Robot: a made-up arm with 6 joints. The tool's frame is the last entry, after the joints.
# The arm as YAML. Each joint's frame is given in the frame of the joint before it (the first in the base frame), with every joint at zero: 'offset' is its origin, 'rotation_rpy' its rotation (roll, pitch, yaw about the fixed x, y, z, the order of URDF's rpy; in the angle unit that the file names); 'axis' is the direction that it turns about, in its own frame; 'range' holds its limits. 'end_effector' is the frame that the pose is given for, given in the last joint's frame.
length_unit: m
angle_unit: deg
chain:
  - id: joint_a
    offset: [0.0, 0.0, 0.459]
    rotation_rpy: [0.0, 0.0, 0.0]
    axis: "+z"
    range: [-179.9, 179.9]
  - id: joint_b
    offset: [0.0, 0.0, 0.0]
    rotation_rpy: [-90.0, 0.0, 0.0]
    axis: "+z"
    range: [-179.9, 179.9]
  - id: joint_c
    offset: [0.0, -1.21, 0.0]
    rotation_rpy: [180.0, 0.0, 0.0]
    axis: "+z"
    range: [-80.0, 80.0]
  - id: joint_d
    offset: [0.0, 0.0, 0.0]
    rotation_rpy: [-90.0, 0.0, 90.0]
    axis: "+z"
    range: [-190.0, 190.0]
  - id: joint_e
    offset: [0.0, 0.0, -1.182]
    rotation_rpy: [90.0, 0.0, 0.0]
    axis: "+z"
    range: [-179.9, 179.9]
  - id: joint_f
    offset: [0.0, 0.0, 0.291]
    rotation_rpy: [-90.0, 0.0, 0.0]
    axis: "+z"
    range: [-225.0, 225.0]
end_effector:
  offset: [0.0, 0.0, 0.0]
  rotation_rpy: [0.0, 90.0, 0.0]
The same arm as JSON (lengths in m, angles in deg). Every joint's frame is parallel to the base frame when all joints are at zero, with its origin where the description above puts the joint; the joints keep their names.
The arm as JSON. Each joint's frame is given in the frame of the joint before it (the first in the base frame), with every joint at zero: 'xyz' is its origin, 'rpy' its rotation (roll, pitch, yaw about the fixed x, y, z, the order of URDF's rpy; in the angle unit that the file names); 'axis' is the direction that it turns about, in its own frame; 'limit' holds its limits. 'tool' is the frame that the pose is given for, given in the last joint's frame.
{
  "units": {
    "length": "m",
    "angle": "deg"
  },
  "joints": [
    {
      "name": "joint_a",
      "type": "revolute",
      "origin": {
        "xyz": [
          0.0,
          0.0,
          0.459
        ],
        "rpy": [
          0.0,
          0.0,
          0.0
        ]
      },
      "axis": [
        0.0,
        0.0,
        1.0
      ],
      "limit": {
        "lower": -179.9,
        "upper": 179.9
      }
    },
    {
      "name": "joint_b",
      "type": "revolute",
      "origin": {
        "xyz": [
          0.0,
          0.0,
          0.0
        ],
        "rpy": [
          0.0,
          0.0,
          0.0
        ]
      },
      "axis": [
        0.0,
        1.0,
        0.0
      ],
      "limit": {
        "lower": -179.9,
        "upper": 179.9
      }
    },
    {
      "name": "joint_c",
      "type": "revolute",
      "origin": {
        "xyz": [
          0.0,
          0.0,
          1.21
        ],
        "rpy": [
          0.0,
          0.0,
          0.0
        ]
      },
      "axis": [
        0.0,
        -1.0,
        0.0
      ],
      "limit": {
        "lower": -80.0,
        "upper": 80.0
      }
    },
    {
      "name": "joint_d",
      "type": "revolute",
      "origin": {
        "xyz": [
          0.0,
          0.0,
          0.0
        ],
        "rpy": [
          0.0,
          0.0,
          0.0
        ]
      },
      "axis": [
        -1.0,
        0.0,
        0.0
      ],
      "limit": {
        "lower": -190.0,
        "upper": 190.0
      }
    },
    {
      "name": "joint_e",
      "type": "revolute",
      "origin": {
        "xyz": [
          1.182,
          0.0,
          0.0
        ],
        "rpy": [
          0.0,
          0.0,
          0.0
        ]
      },
      "axis": [
        0.0,
        -1.0,
        0.0
      ],
      "limit": {
        "lower": -179.9,
        "upper": 179.9
      }
    },
    {
      "name": "joint_f",
      "type": "revolute",
      "origin": {
        "xyz": [
          0.0,
          -0.291,
          0.0
        ],
        "rpy": [
          0.0,
          0.0,
          0.0
        ]
      },
      "axis": [
        -1.0,
        0.0,
        0.0
      ],
      "limit": {
        "lower": -225.0,
        "upper": 225.0
      }
    }
  ],
  "tool": {
    "origin": {
      "xyz": [
        0.0,
        0.0,
        0.0
      ],
      "rpy": [
        0.0,
        0.0,
        0.0
      ]
    }
  }
}

